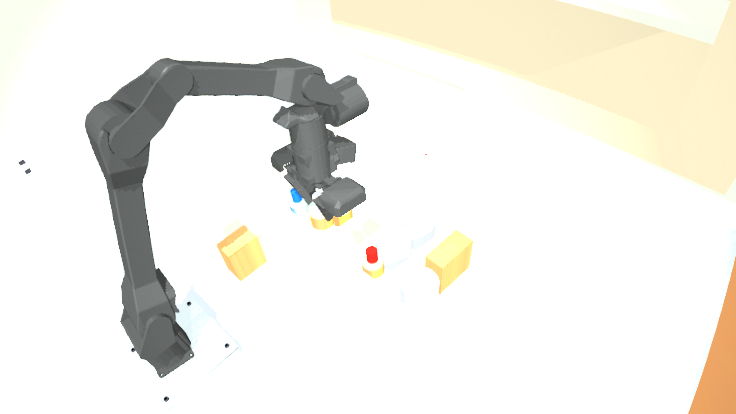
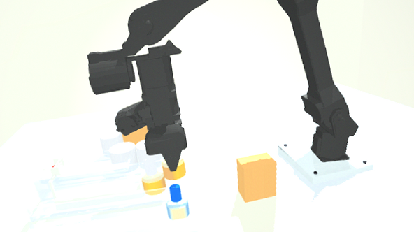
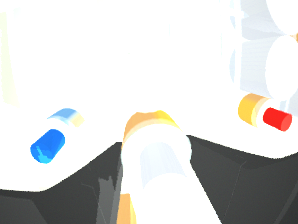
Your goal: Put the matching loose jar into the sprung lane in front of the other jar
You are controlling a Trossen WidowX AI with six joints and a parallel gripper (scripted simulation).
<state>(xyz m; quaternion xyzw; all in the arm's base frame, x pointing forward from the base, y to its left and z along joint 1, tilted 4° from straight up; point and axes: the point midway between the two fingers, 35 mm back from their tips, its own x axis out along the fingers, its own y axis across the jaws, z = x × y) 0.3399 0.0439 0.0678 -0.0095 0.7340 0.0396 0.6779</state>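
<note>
The blue-capped jar is 1 cm behind my gripper tip, 8 cm to the left of it and 2 cm below it. Round my gripper tip: see-through lane: 15 cm ahead, 1 cm to the right, 4 cm below.
</note>
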